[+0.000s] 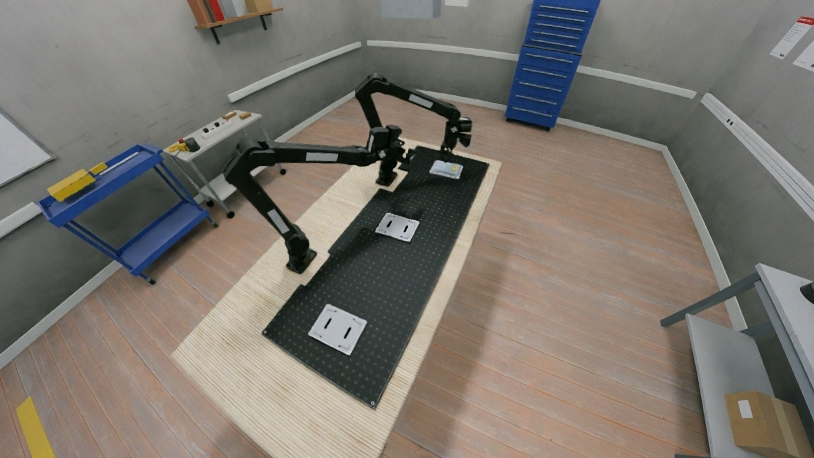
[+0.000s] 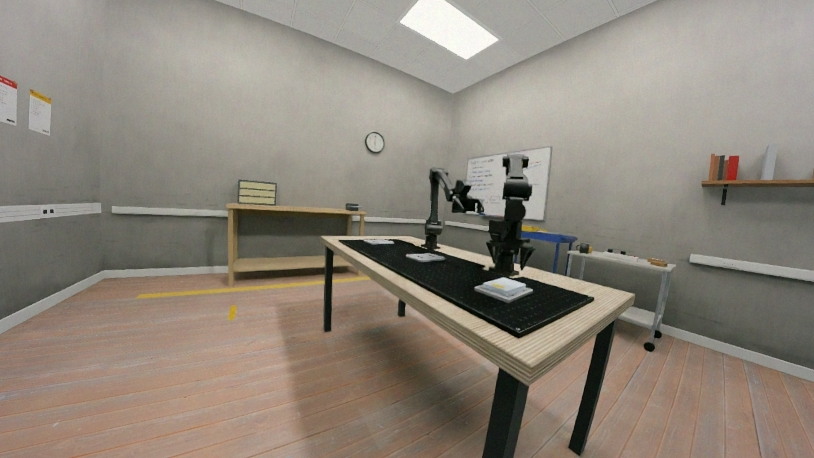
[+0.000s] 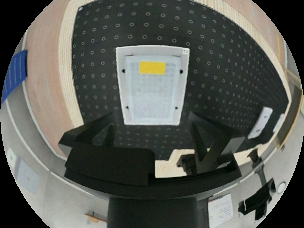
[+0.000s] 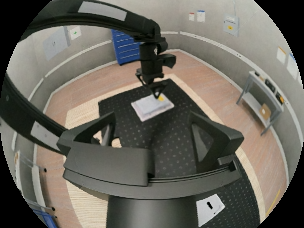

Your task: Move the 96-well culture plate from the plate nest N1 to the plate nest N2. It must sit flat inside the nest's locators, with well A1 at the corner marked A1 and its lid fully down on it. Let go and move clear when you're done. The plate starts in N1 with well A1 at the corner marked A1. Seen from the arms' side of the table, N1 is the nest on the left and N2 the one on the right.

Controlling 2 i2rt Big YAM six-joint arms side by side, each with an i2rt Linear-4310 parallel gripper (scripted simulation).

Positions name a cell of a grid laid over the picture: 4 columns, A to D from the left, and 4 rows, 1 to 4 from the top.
Observation:
I see my left gripper (image 3: C3) and my right gripper (image 4: C3).

